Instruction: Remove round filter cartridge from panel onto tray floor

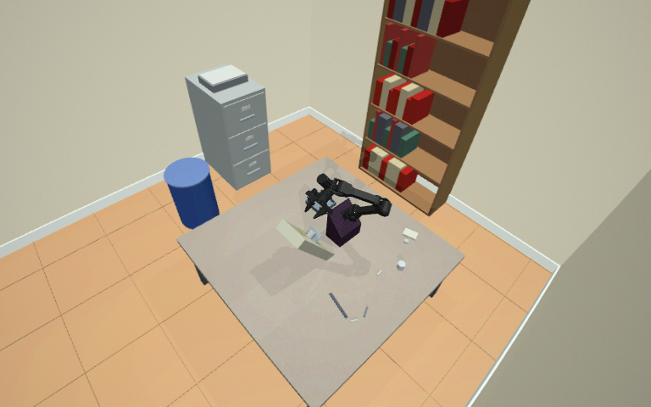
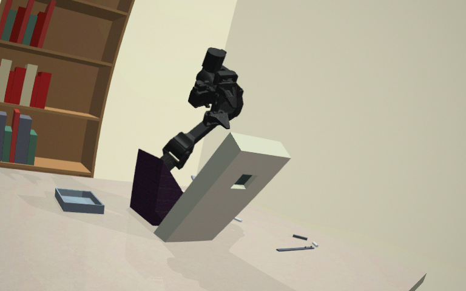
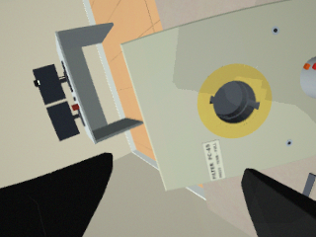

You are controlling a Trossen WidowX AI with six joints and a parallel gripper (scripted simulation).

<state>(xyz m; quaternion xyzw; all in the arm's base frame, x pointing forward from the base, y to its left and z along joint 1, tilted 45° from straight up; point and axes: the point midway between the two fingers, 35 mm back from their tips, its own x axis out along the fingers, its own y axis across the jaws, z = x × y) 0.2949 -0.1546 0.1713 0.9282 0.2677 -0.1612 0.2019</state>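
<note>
The round filter cartridge lies 180 mm below my gripper tip, 30 mm behind it and 10 mm to the right of it. Round my gripper tip: cream block 640 mm behind, 380 mm below, 280 mm to the left; then blue-grey tray 380 mm below, 360 mm behind, 300 mm to the right.
</note>
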